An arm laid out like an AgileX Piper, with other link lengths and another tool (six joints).
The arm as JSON. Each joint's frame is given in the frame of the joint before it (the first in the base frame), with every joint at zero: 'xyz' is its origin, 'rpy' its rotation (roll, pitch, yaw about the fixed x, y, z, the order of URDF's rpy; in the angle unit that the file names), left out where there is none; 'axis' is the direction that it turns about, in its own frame. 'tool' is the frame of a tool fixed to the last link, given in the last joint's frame.
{
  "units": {
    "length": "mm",
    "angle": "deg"
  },
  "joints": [
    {
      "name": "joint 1",
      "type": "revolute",
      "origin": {
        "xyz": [
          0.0,
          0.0,
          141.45
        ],
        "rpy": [
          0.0,
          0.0,
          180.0
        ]
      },
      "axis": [
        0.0,
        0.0,
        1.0
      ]
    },
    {
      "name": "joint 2",
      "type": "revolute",
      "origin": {
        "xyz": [
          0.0,
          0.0,
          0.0
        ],
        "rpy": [
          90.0,
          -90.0,
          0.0
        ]
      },
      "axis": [
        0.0,
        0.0,
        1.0
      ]
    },
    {
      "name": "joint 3",
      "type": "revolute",
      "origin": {
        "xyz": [
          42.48,
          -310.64,
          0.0
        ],
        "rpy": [
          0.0,
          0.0,
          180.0
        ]
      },
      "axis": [
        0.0,
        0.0,
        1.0
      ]
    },
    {
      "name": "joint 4",
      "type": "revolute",
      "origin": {
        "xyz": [
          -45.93,
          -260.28,
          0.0
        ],
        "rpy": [
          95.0,
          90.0,
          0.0
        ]
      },
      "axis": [
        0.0,
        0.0,
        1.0
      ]
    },
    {
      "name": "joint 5",
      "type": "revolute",
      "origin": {
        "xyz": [
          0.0,
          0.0,
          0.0
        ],
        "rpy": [
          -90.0,
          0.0,
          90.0
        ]
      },
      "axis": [
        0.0,
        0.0,
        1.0
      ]
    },
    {
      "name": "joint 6",
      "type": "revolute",
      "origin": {
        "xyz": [
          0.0,
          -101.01,
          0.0
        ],
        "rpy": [
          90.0,
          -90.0,
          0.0
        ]
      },
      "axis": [
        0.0,
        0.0,
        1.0
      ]
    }
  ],
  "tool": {
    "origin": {
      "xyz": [
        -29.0,
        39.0,
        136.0
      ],
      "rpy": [
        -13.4,
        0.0,
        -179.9
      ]
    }
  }
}
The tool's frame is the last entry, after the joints.
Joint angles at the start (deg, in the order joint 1, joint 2, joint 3, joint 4, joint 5, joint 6):
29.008, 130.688, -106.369, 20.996, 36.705, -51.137
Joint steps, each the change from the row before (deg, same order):
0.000, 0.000, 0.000, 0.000, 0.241, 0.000
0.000, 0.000, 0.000, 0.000, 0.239, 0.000
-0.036, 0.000, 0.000, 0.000, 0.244, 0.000
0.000, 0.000, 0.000, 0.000, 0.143, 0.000
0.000, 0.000, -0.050, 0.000, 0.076, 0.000
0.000, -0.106, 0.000, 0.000, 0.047, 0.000
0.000, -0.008, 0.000, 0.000, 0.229, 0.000
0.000, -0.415, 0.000, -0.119, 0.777, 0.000
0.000, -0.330, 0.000, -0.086, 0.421, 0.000
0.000, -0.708, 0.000, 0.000, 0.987, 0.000
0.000, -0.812, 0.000, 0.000, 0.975, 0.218
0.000, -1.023, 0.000, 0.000, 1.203, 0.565
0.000, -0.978, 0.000, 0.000, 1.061, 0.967
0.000, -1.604, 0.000, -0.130, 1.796, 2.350
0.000, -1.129, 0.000, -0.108, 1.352, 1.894
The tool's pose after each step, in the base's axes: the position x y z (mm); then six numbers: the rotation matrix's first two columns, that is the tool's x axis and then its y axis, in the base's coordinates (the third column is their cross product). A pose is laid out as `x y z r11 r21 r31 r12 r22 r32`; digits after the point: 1 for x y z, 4 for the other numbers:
558.1 365.4 123.7 0.8810 -0.4373 0.1803 -0.3474 -0.8569 -0.3808
557.4 365.4 123.0 0.8823 -0.4358 0.1777 -0.3476 -0.8579 -0.3783
556.8 365.0 122.4 0.8833 -0.4349 0.1750 -0.3483 -0.8588 -0.3757
556.4 364.9 122.0 0.8841 -0.4340 0.1735 -0.3484 -0.8594 -0.3742
556.3 365.0 122.1 0.8843 -0.4336 0.1732 -0.3482 -0.8596 -0.3741
556.2 365.0 123.2 0.8843 -0.4334 0.1737 -0.3476 -0.8594 -0.3749
555.4 365.0 122.7 0.8855 -0.4320 0.1713 -0.3477 -0.8604 -0.3726
553.1 364.6 125.3 0.8885 -0.4268 0.1685 -0.3448 -0.8633 -0.3685
551.9 364.4 127.9 0.8899 -0.4240 0.1684 -0.3425 -0.8647 -0.3673
548.8 364.2 133.4 0.8930 -0.4188 0.1647 -0.3391 -0.8668 -0.3657
545.8 363.8 140.1 0.8948 -0.4167 0.1601 -0.3382 -0.8669 -0.3662
542.1 363.0 148.4 0.8956 -0.4182 0.1518 -0.3416 -0.8650 -0.3676
538.9 361.9 156.5 0.8938 -0.4258 0.1406 -0.3512 -0.8597 -0.3709
533.7 359.1 169.1 0.8870 -0.4470 0.1158 -0.3776 -0.8465 -0.3753
529.7 356.7 177.6 0.8806 -0.4642 0.0953 -0.3996 -0.8356 -0.3769

